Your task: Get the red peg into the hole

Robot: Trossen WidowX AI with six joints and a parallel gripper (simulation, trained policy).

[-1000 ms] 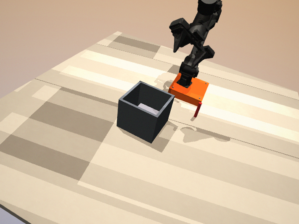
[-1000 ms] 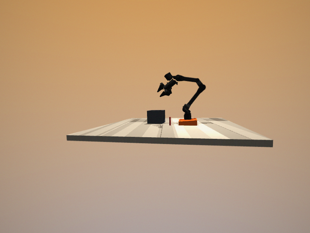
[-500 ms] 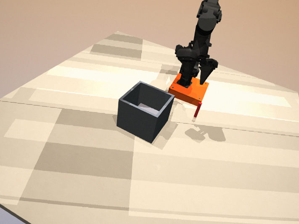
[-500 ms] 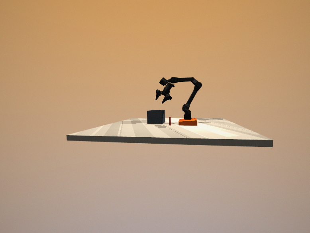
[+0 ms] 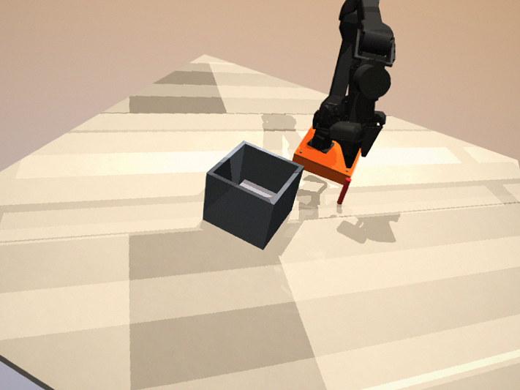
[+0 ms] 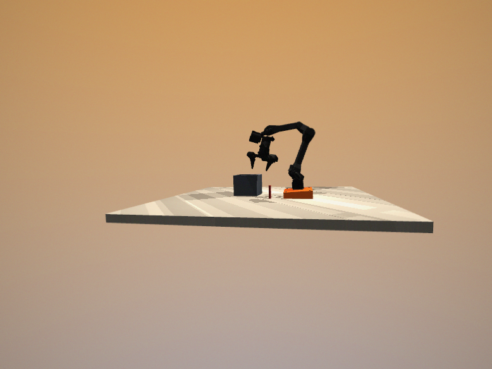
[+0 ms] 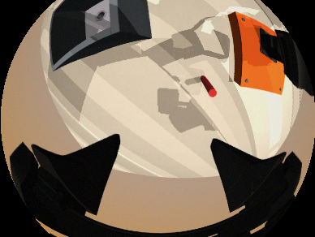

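The red peg is 60 mm behind my gripper tip, 10 mm to the right of it and 130 mm below it.
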